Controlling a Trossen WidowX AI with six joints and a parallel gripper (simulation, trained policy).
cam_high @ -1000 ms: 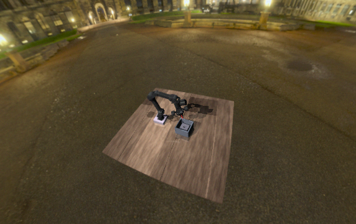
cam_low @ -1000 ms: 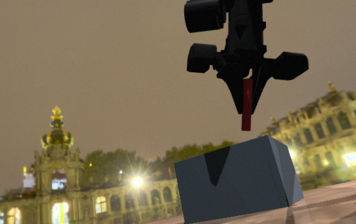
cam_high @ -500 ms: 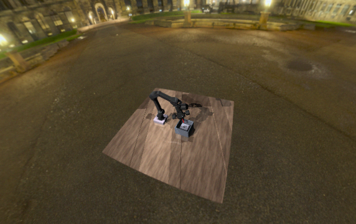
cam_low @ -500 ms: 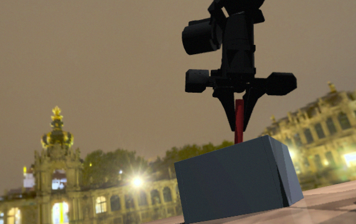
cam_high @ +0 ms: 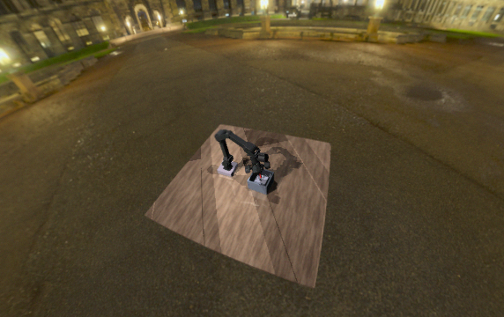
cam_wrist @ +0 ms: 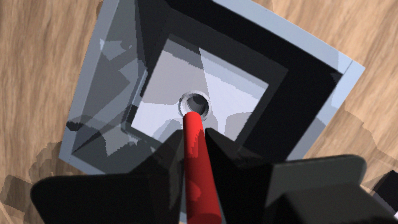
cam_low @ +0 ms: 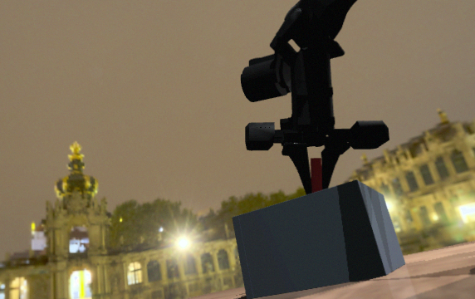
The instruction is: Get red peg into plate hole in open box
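The red peg is 10 mm behind my gripper tip, 10 mm to the left of it and 10 mm above it. Also, from my gripper tip: grey box (10 mm ahead, 80 mm below); plate (10 mm ahead, 60 mm below).
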